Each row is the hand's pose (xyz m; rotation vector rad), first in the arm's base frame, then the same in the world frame.
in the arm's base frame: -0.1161 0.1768 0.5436 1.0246 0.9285 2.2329
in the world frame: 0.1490 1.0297 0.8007 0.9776 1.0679 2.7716
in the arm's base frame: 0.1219 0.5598 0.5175 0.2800 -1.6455 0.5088
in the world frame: 0.1793 1.4767 0.8579 0.8454 -1.6148 0.7037
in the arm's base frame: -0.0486 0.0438 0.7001 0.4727 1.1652 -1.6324
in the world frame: 0.2801 0.9171 0.9305 0.2712 1.3391 -1.1062
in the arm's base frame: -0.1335 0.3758 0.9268 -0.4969 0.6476 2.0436
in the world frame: 0.0647 1.1214 1.2145 -0.5615 0.3413 2.5412
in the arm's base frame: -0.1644 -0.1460 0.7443 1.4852 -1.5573 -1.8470
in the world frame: 0.2689 0.6907 0.9329 1.7414 -0.9065 -1.7434
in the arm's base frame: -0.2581 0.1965 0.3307 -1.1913 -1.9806 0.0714
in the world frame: 0.0013 1.0203 0.5910 -0.5615 -2.1679 0.1253
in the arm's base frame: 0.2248 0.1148 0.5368 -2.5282 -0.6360 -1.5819
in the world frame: 0.4784 1.1370 0.7936 -2.0335 -0.9503 -1.3692
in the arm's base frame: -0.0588 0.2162 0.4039 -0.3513 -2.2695 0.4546
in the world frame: 0.1726 1.1168 0.6734 0.3165 -2.3541 0.4638
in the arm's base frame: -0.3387 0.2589 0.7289 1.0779 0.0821 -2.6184
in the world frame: -0.0743 0.9616 0.9908 0.9530 0.5493 -2.2062
